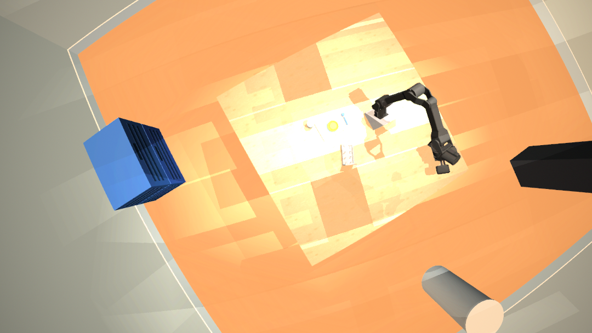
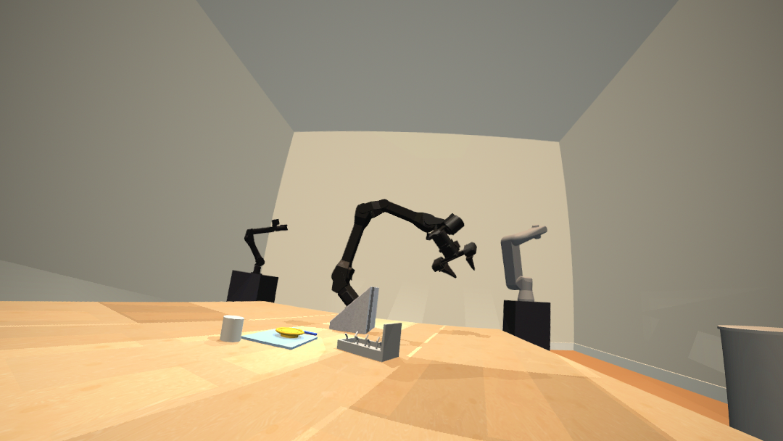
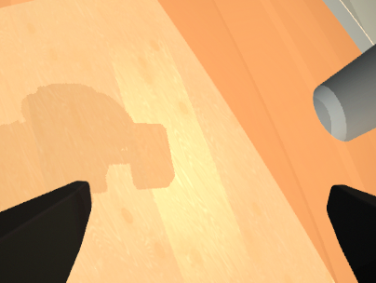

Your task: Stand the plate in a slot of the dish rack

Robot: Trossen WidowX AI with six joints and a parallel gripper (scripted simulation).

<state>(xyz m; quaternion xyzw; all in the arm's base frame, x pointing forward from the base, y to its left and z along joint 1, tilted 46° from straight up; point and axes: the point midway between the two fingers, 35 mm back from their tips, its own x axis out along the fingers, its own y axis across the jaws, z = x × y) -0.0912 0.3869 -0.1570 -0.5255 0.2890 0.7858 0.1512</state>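
My gripper tip is 50 cm to the left of the yellow plate, 39 cm short of it and 23 cm above it. Round my gripper tip: grey dish rack 40 cm ahead, 29 cm to the right, 22 cm below; light blue mat 50 cm to the right, 41 cm ahead, 24 cm below.
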